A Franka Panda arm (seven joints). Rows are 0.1 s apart.
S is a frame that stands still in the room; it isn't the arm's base.
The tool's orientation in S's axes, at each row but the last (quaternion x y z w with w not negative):
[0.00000, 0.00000, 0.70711, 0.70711]
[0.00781, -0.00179, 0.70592, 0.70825]
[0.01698, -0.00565, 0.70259, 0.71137]
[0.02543, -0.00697, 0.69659, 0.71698]
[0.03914, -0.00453, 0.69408, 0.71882]
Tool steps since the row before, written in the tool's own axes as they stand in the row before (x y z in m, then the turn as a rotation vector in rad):
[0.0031, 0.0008, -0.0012, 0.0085, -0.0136, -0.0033]
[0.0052, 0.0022, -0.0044, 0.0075, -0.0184, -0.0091]
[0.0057, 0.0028, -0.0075, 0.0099, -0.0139, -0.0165]
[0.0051, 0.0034, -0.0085, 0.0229, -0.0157, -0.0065]
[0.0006, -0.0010, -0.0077, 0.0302, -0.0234, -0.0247]
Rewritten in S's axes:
[-0.0008, 0.0031, -0.0012, 0.0136, 0.0085, -0.0033]
[-0.0022, 0.0053, -0.0043, 0.0183, 0.0076, -0.0092]
[-0.0028, 0.0060, -0.0073, 0.0138, 0.0103, -0.0164]
[-0.0035, 0.0056, -0.0082, 0.0162, 0.0227, -0.0059]
[0.0007, 0.0010, -0.0077, 0.0233, 0.0309, -0.0240]

